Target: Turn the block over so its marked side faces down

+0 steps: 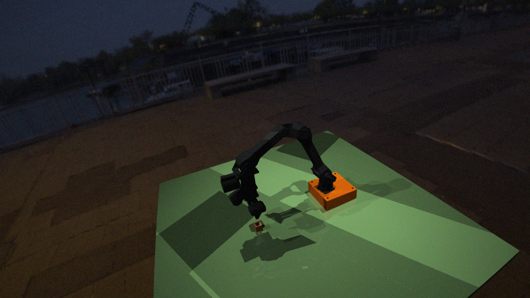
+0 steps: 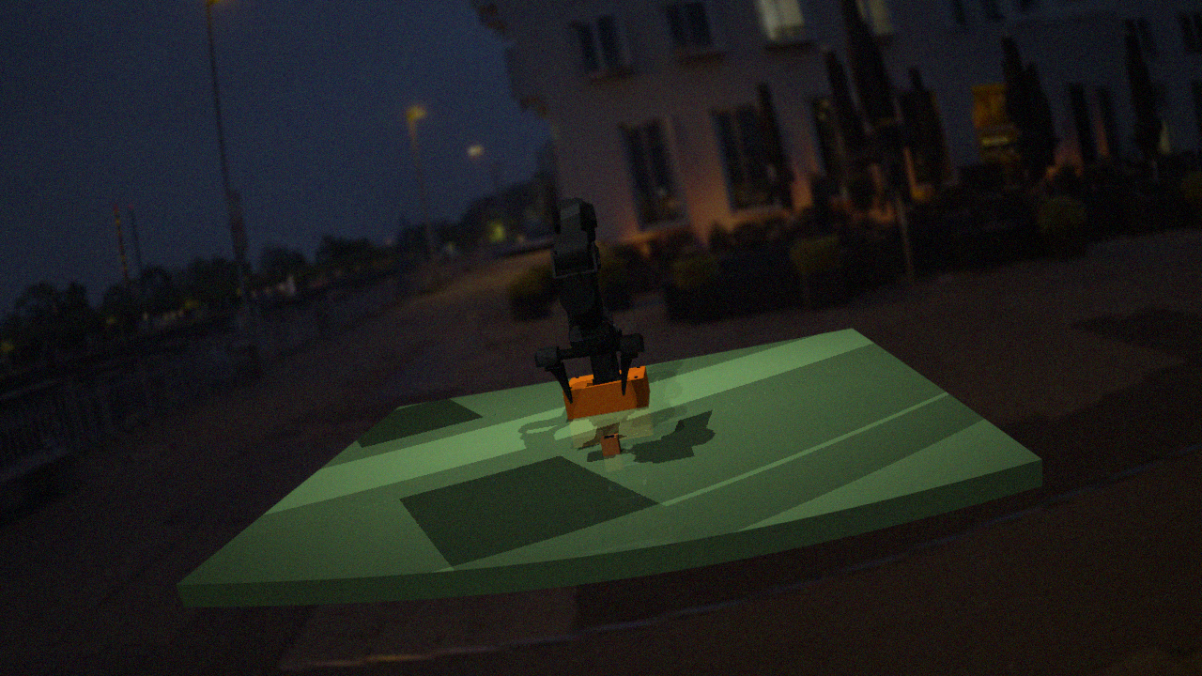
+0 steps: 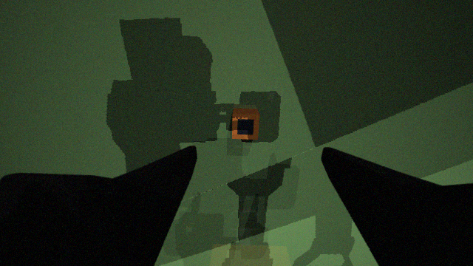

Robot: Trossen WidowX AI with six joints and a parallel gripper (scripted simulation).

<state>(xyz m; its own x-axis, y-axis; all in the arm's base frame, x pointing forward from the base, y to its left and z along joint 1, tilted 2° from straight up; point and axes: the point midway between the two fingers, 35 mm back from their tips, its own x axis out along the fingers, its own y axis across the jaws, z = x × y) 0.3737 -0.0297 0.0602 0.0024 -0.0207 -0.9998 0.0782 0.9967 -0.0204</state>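
The small orange block is 1 cm to the left of my gripper tip and 8 cm below it.
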